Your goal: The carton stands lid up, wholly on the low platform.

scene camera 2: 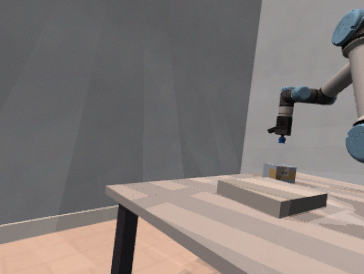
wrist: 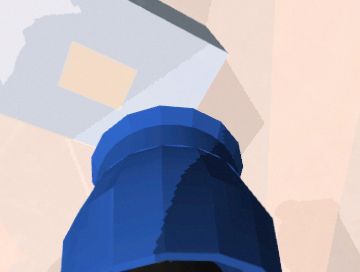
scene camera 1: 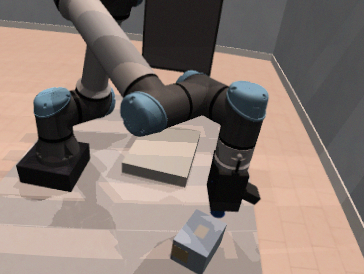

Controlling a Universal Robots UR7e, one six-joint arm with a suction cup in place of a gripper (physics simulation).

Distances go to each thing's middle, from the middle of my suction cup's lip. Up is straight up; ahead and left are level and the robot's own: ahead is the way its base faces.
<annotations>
Right now the carton [scene camera 1: 200, 237] is 180 mm below my suction cup, 40 mm to the left of it and 20 mm behind it. Round my suction cup: low platform [scene camera 1: 167, 156] (490 mm to the left, 200 mm below, 120 mm behind).
</annotations>
